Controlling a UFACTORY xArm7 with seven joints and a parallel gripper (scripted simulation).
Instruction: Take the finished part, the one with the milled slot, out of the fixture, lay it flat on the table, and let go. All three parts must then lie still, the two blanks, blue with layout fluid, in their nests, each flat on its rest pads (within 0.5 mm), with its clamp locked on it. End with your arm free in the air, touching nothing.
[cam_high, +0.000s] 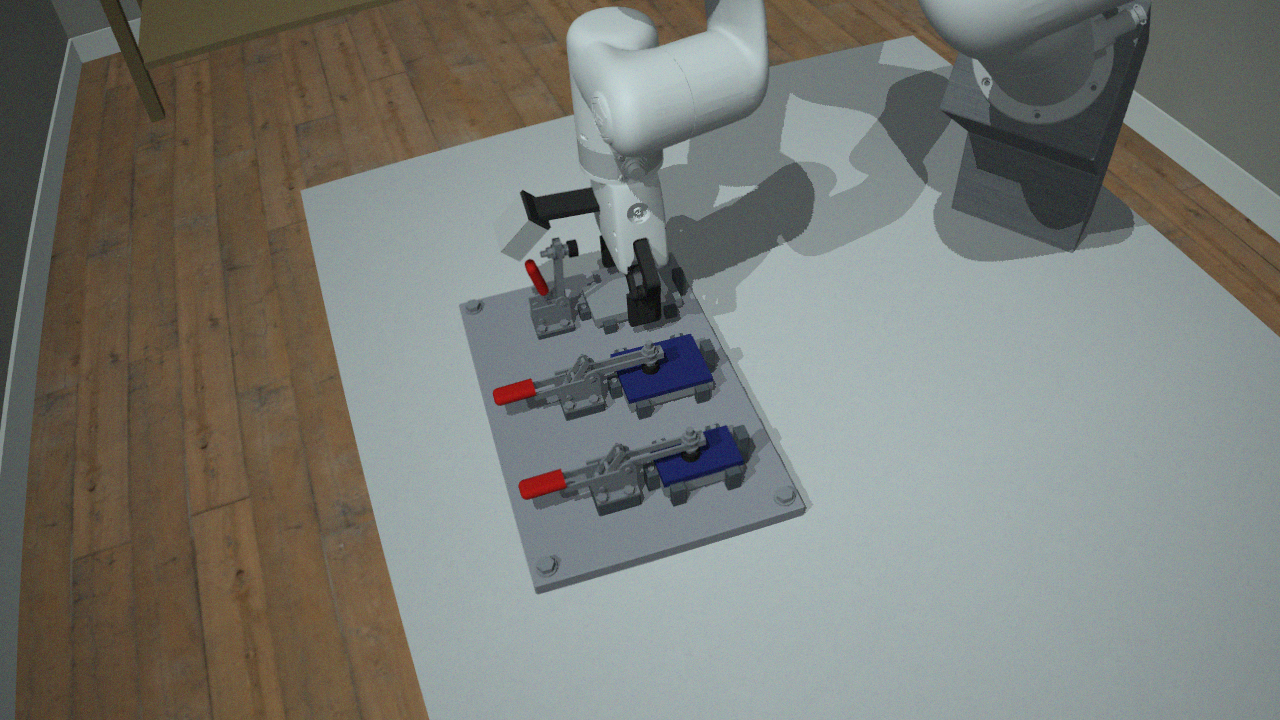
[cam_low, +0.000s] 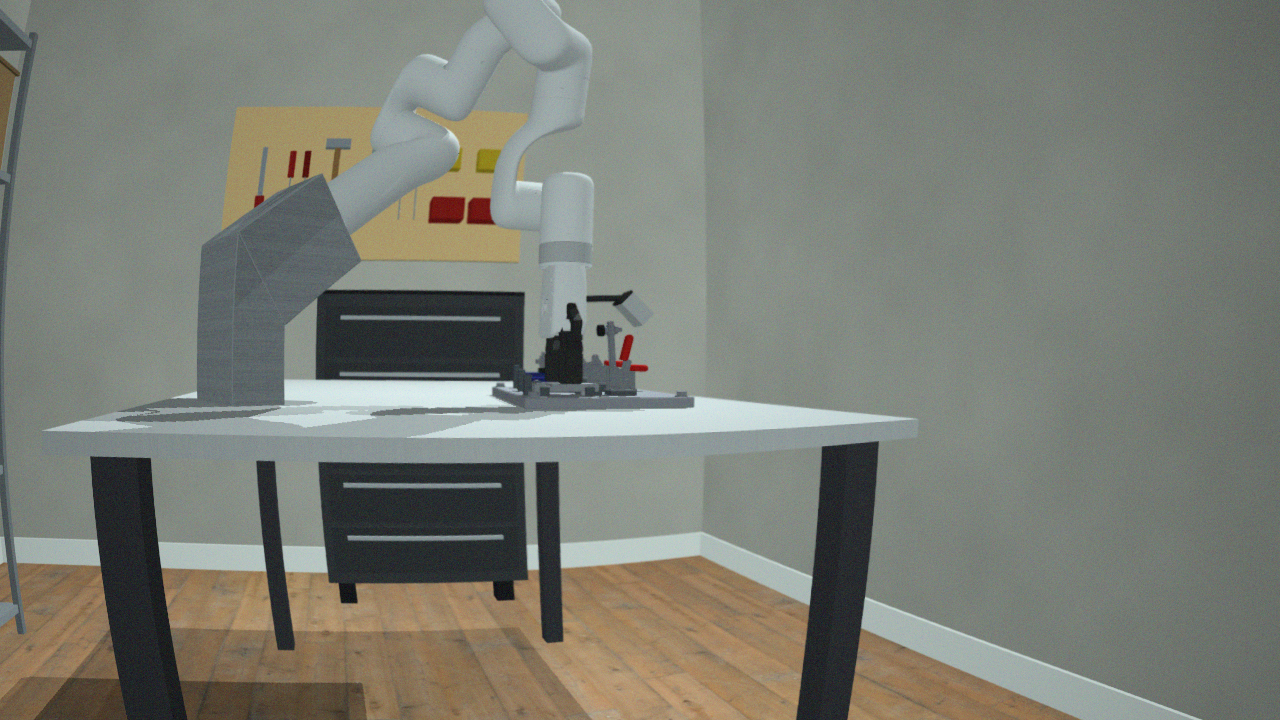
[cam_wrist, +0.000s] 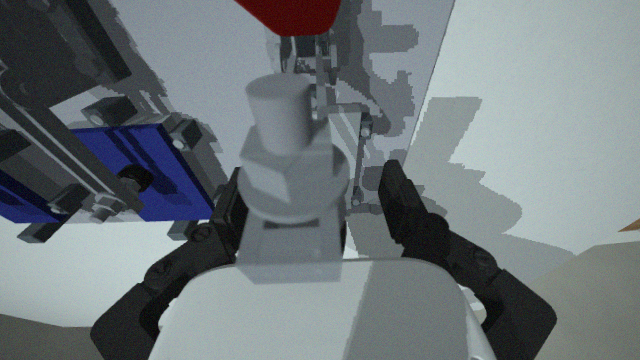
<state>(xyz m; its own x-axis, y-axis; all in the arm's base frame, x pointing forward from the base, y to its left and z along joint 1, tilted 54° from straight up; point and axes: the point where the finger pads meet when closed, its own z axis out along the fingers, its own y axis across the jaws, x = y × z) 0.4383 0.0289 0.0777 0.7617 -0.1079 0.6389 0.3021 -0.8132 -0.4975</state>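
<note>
Right now my hand is 1 cm past the grey finished part and 1 cm above it. Also, from my hand: grey fixture plate 12 cm to the left, 3 cm below, 1 cm ahead; then toggle clamp 7 cm ahead, 3 cm to the left, 2 cm above.
</note>
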